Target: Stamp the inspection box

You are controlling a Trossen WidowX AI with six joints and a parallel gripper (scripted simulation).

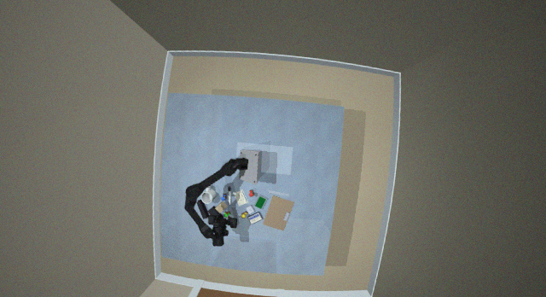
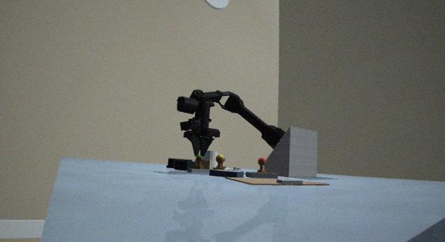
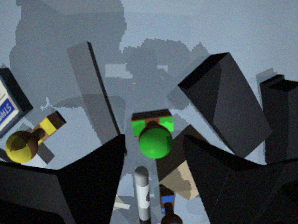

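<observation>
My gripper tip is now 40 mm above the green-knobbed stamp. Also, from my gripper tip: black block 80 mm to the right, 40 mm below, 20 mm ahead; brown box 50 mm to the right, 50 mm behind, 30 mm below; grey strip 60 mm to the left, 50 mm below, 10 mm ahead.
</observation>
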